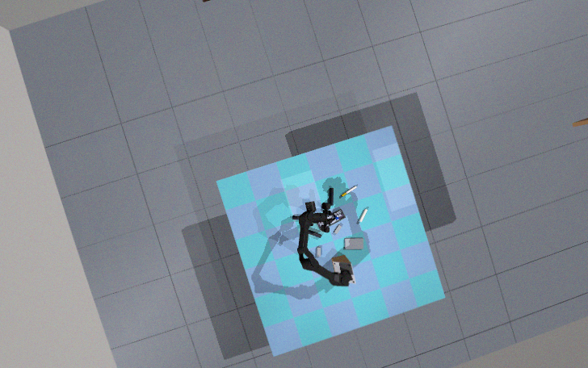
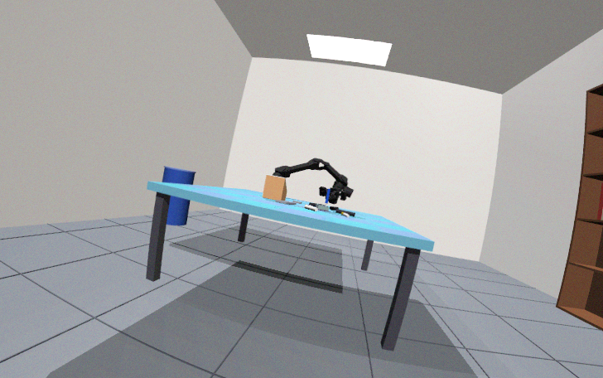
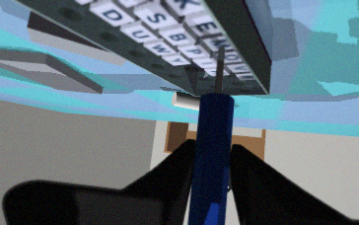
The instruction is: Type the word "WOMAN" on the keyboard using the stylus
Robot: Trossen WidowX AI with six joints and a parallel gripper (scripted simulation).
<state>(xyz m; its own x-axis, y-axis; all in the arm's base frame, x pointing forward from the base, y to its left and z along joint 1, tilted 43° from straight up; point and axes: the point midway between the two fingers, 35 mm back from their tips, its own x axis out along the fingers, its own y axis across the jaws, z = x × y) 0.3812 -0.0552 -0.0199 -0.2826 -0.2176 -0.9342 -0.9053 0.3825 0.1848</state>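
The stylus is 10 mm below my gripper tip. Round my gripper tip: O key 60 mm below, 20 mm to the right; then stylus tip 50 mm below; then M key 60 mm below.
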